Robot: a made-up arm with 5 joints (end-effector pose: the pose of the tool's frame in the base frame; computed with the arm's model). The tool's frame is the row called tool.
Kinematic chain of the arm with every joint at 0, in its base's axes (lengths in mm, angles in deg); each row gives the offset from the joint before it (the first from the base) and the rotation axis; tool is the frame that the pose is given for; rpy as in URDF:
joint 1: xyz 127 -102 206 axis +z
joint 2: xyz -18 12 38 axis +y
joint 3: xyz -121 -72 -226 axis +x
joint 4: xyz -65 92 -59 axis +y
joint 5: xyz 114 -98 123 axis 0.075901 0.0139 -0.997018
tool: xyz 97 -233 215 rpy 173.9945 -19.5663 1.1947
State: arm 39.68 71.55 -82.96 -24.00 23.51
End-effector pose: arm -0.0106 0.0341 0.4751 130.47 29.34 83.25
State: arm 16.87 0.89 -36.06 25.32 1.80
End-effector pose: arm 0.2939 -0.2212 0.2869 137.62 5.19 12.96
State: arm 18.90 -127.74 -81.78 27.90 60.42
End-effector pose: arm 0.0856 0.0423 0.1662 -111.47 3.85 -156.05
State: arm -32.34 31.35 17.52 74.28 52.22
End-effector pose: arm -0.0767 -0.3288 -0.0387 83.52 55.18 -120.17
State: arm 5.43 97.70 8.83 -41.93 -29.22
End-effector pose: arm 0.3087 -0.3609 0.4102 -160.36 29.36 29.91
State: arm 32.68 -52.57 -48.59 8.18 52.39
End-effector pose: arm -0.0391 -0.2353 0.1973 -132.70 -67.32 -85.31
